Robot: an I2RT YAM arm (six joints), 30 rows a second.
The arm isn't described. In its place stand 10 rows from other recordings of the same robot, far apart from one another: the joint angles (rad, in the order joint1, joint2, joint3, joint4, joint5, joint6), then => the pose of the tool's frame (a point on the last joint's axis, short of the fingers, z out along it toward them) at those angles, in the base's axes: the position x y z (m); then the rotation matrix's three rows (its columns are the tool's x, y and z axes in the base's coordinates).
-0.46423 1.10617 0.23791 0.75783 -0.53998 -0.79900 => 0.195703 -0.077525 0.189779; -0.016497 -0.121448 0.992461; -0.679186 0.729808 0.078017; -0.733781 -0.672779 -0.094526
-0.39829 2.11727 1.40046 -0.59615 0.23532 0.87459 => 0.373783 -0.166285 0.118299; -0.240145 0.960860 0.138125; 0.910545 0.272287 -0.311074; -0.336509 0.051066 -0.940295
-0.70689 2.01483 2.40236 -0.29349 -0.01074 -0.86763 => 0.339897 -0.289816 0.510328; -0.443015 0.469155 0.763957; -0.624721 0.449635 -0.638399; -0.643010 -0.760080 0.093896
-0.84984 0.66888 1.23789 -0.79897 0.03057 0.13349 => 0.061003 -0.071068 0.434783; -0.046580 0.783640 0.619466; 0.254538 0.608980 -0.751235; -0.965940 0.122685 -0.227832
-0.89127 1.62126 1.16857 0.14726 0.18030 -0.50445 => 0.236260 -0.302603 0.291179; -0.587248 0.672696 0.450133; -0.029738 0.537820 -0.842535; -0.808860 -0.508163 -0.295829
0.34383 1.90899 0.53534 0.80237 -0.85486 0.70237 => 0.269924 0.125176 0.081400; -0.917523 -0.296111 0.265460; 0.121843 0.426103 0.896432; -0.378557 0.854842 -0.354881
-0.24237 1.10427 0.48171 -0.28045 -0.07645 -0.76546 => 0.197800 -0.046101 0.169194; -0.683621 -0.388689 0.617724; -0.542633 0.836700 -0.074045; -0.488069 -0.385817 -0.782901
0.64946 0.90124 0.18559 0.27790 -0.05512 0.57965 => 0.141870 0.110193 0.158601; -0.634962 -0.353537 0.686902; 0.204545 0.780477 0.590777; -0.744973 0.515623 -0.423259
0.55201 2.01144 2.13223 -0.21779 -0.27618 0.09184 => 0.400488 0.258052 0.430883; -0.149580 -0.724954 0.672359; 0.011505 0.678688 0.734337; -0.988683 0.117577 -0.093178
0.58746 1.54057 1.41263 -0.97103 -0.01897 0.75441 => 0.259723 0.173757 0.308012; -0.924675 0.098736 0.367734; 0.206927 0.941032 0.267657; -0.319622 0.323590 -0.890579
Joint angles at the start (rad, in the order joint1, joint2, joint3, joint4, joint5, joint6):
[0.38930, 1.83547, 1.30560, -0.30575, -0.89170, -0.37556]
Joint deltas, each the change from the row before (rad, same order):
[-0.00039, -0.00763, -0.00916, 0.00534, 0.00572, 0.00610]
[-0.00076, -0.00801, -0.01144, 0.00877, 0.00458, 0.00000]
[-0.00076, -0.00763, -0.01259, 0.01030, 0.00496, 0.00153]
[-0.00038, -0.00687, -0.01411, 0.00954, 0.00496, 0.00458]
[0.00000, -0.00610, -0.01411, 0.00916, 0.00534, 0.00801]
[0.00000, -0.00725, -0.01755, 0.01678, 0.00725, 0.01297]
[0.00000, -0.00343, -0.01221, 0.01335, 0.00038, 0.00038]
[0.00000, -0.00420, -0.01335, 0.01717, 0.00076, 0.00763]
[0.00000, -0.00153, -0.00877, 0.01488, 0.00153, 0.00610]
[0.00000, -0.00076, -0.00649, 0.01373, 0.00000, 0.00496]
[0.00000, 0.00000, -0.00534, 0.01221, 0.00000, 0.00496]
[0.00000, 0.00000, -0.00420, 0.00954, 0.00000, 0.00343]
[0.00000, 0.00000, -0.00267, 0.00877, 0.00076, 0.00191]
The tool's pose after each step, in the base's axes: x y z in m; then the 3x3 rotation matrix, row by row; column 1 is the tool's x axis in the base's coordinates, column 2 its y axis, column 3 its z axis. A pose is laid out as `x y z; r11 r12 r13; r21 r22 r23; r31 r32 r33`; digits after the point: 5 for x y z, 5 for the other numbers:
0.35388 0.17481 0.22506; -0.37688 -0.92079 0.10053; -0.40128 0.26013 0.87824; -0.83483 0.29065 -0.46754
0.35236 0.17376 0.22502; -0.37322 -0.92157 0.10682; -0.40076 0.26400 0.87732; -0.83672 0.28463 -0.46786
0.35082 0.17268 0.22456; -0.37099 -0.92169 0.11340; -0.39995 0.26880 0.87624; -0.83810 0.27972 -0.46835
0.34903 0.17167 0.22330; -0.37378 -0.91994 0.11834; -0.39939 0.27479 0.87463; -0.83712 0.27966 -0.47012
0.34722 0.17080 0.22172; -0.38048 -0.91661 0.12272; -0.39843 0.28223 0.87270; -0.83456 0.28314 -0.47259
0.34535 0.16986 0.21997; -0.38765 -0.91247 0.13084; -0.39483 0.29262 0.87091; -0.83297 0.28595 -0.47370
0.34417 0.16937 0.21837; -0.38448 -0.91348 0.13312; -0.39339 0.29259 0.87157; -0.83512 0.28274 -0.47185
0.34300 0.16887 0.21695; -0.38527 -0.91255 0.13717; -0.38883 0.29534 0.87269; -0.83688 0.28289 -0.46862
0.34259 0.16867 0.21581; -0.38498 -0.91200 0.14161; -0.38504 0.29815 0.87341; -0.83877 0.28172 -0.46594
0.34246 0.16861 0.21505; -0.38328 -0.91217 0.14504; -0.38102 0.29920 0.87481; -0.84138 0.28003 -0.46224
0.34245 0.16861 0.21426; -0.38245 -0.91205 0.14797; -0.37735 0.30036 0.87601; -0.84341 0.27919 -0.45904
0.34244 0.16861 0.21364; -0.38140 -0.91212 0.15024; -0.37462 0.30109 0.87693; -0.84510 0.27818 -0.45653
0.34262 0.16866 0.21343; -0.37840 -0.91285 0.15338; -0.37230 0.30180 0.87767; -0.84747 0.27501 -0.45405

